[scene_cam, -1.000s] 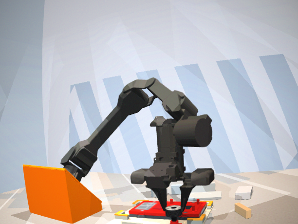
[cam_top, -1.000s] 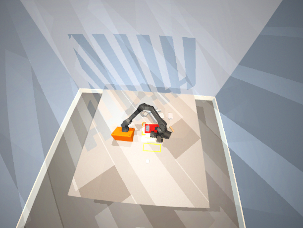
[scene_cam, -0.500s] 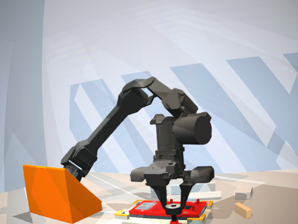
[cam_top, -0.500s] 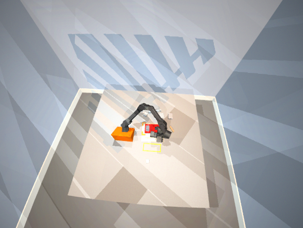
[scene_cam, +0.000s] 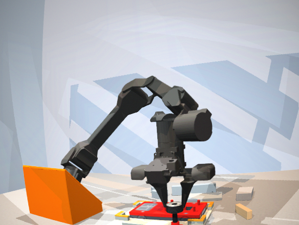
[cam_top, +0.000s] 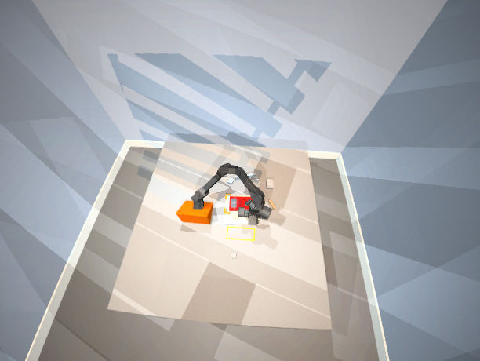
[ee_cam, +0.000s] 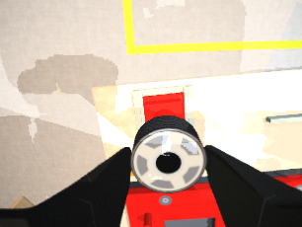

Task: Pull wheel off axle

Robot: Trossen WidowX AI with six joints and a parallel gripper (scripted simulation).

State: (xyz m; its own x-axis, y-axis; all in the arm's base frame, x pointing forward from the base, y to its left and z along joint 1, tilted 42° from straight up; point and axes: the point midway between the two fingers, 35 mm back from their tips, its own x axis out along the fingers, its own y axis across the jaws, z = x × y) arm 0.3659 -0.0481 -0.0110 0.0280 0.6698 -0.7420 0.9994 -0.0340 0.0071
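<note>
Now: the black axle 3 cm below my gripper tip. The rest, counted from my gripper tip: wooden block: 15 cm ahead, 13 cm to the left, 6 cm below; then black wheel: right at my gripper tip.
</note>
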